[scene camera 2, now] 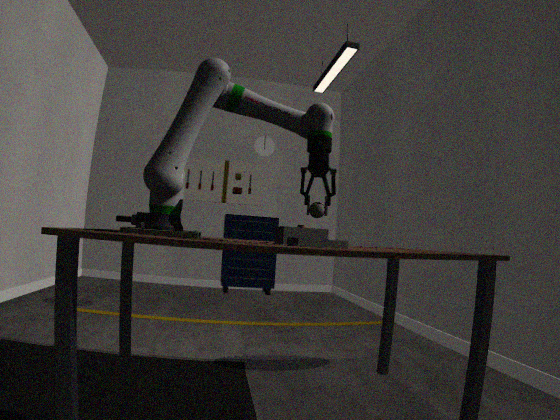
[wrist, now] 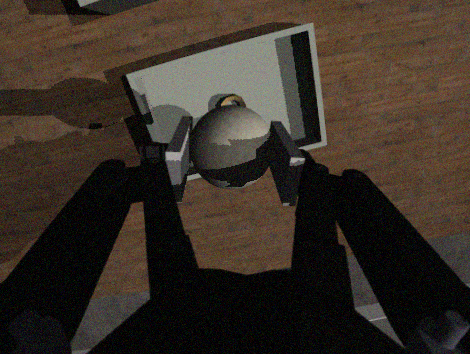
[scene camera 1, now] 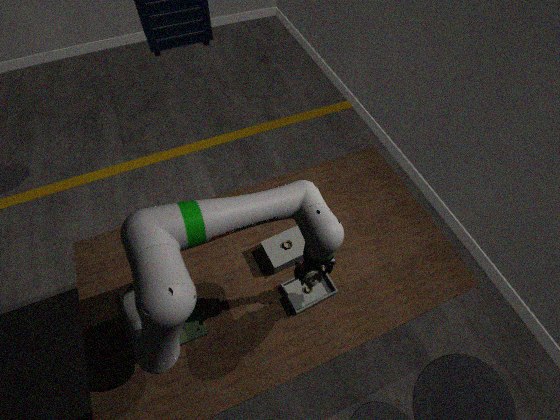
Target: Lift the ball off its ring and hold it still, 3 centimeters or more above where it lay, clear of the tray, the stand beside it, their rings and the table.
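Places are measured from the arm's base along level axes (x ahead, y left, z up), in millimetres.
Where they show: gripper, fingertip midpoint: [scene camera 2: 316, 215] [wrist: 230, 137] [scene camera 1: 310, 280]; arm's base, link origin: [scene camera 2: 163, 229].
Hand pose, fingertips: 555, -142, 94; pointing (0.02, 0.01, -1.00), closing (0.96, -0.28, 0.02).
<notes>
Each offset is from my fingertips to the top centre of the thing, as dx, dy, dz. "pt": to the spot under its first point. Level surfaces: height alone.
A grey ball {-1, -1, +48} [scene camera 2: 317, 209] [wrist: 231, 145] is held between the two fingertips of my gripper [scene camera 2: 317, 207] [wrist: 230, 137], which is shut on it. In the scene camera 2 view the ball hangs well above the table {dz -118} [scene camera 2: 430, 254], with a visible gap over the tray {pt +65, -65, -102} [scene camera 2: 338, 244]. The light grey tray {+7, -2, -87} [scene camera 1: 315, 302] [wrist: 320, 95] lies below the ball. A small brass ring {pt +2, +1, -113} [scene camera 1: 307, 289] [wrist: 231, 101] shows on the tray's floor, partly hidden by the ball in the wrist view. In the scene camera 1 view the ball is mostly hidden by the arm and gripper.
The box-shaped stand [scene camera 1: 280, 256] [scene camera 2: 312, 236] is beside the tray, with its own brass ring {pt -4, +187, -45} [scene camera 1: 286, 245] on top. Its edge also shows at the upper left of the wrist view. A green plate [scene camera 1: 193, 331] lies by the arm's base. A blue cabinet [scene camera 1: 176, 25] [scene camera 2: 250, 270] stands behind the table.
</notes>
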